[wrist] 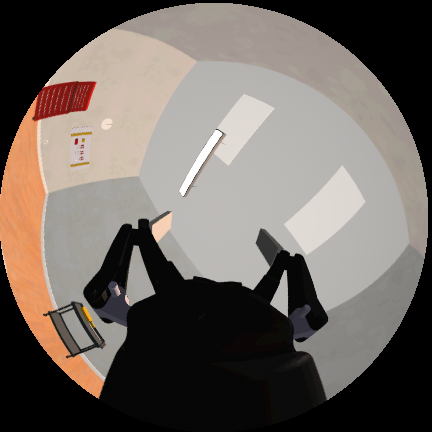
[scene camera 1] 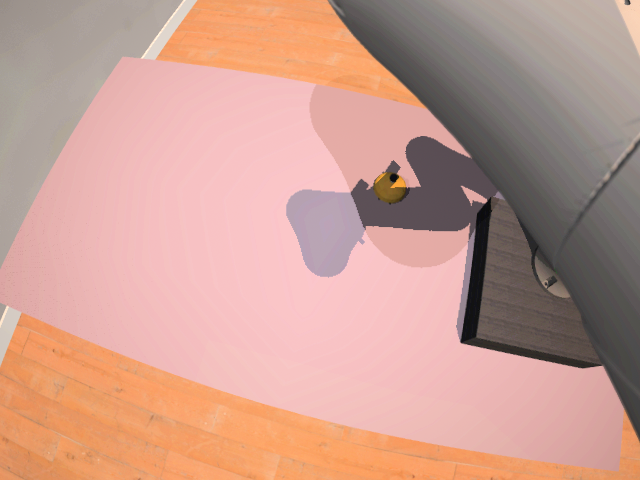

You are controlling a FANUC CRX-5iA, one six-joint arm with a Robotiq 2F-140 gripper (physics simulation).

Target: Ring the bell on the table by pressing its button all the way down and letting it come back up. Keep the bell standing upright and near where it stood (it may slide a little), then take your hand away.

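Frame: origin at the arm's base, x left, y back, z up, level; millimetres.
Seen in the pictures: gripper, fingertip midpoint: (wrist: 215, 228).
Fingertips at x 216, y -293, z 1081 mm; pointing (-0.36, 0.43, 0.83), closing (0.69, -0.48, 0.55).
Observation:
Pixels of each thing's top centre, then the offset from my fingertips to it. Level surfaces: height alone.
- yellow bell, middle of its top: (scene camera 1: 393, 176) dx -408, dy -124, dz -1106 mm
- small black button, middle of its top: (scene camera 1: 393, 176) dx -408, dy -124, dz -1106 mm
- pink table top, its level: dz -1172 mm
A yellow bell (scene camera 1: 389, 190) with a small black button (scene camera 1: 393, 177) on top stands upright on the pink table top (scene camera 1: 206, 268), right of its middle in the scene view. The arm's dark shadow lies over and around it. My gripper (wrist: 215, 228) is open and empty in the wrist view, its two finger pads wide apart and facing the ceiling and walls. The bell does not show in the wrist view. The gripper does not show in the scene view; its height over the bell cannot be told.
The large grey arm (scene camera 1: 496, 103) crosses the right side of the scene view, close to the camera. A dark wooden base block (scene camera 1: 527, 310) stands at the table's right. In the wrist view are a ceiling lamp (wrist: 201, 162), a red wall panel (wrist: 65, 99) and a cart (wrist: 65, 332).

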